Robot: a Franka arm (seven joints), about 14 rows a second.
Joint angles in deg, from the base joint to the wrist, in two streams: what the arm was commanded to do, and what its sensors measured. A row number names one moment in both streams.
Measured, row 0:
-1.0 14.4 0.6 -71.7 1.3 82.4 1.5
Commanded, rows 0 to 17:
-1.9 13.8 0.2 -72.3 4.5 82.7 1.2
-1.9 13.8 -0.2 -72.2 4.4 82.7 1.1
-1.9 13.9 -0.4 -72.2 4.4 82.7 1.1
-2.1 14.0 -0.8 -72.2 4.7 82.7 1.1
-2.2 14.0 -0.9 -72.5 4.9 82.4 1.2
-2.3 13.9 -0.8 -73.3 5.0 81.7 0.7
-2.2 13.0 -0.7 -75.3 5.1 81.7 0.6
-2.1 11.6 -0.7 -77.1 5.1 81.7 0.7
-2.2 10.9 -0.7 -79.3 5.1 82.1 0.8
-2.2 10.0 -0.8 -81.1 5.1 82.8 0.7
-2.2 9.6 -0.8 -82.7 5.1 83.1 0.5
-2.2 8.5 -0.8 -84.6 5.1 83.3 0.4
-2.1 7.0 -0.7 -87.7 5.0 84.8 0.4
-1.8 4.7 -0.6 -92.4 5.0 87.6 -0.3
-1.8 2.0 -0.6 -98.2 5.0 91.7 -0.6
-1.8 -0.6 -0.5 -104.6 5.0 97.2 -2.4
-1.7 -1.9 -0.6 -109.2 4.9 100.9 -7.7
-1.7 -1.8 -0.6 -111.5 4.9 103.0 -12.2
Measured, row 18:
-1.8 3.4 -0.4 -100.9 4.3 96.9 -5.0
